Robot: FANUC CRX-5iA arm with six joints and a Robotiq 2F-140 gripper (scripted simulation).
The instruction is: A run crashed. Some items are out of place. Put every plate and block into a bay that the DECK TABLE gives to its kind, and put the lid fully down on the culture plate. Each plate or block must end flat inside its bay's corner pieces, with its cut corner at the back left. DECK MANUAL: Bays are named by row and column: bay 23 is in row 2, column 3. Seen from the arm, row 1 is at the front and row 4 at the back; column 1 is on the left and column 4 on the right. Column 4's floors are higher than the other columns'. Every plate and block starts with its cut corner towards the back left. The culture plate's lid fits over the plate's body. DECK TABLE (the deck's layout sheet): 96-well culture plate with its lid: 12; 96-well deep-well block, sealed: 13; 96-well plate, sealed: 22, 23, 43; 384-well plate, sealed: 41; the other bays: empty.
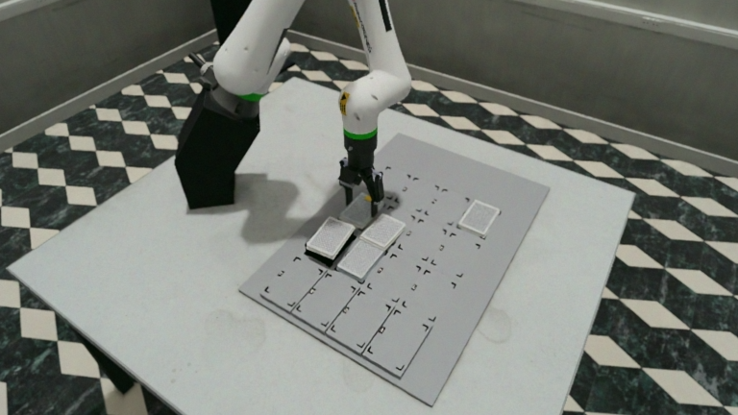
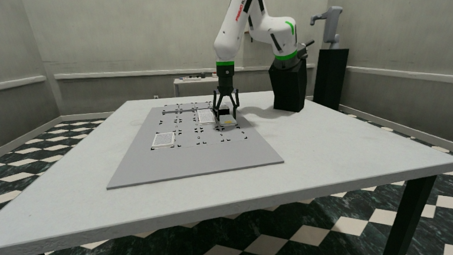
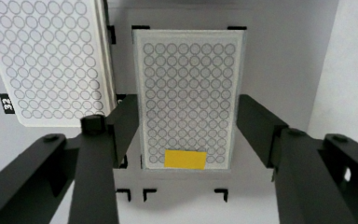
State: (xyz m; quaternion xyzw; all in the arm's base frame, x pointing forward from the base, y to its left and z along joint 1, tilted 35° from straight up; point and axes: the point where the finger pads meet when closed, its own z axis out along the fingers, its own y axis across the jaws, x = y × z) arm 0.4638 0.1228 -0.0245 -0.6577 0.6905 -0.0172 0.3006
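My hand is 20 mm above the lid. Round my hand: 384-well plate (310 mm ahead, 180 mm to the left, 30 mm below); then black deep-well block (10 mm ahead, 160 mm to the right, 20 mm below).
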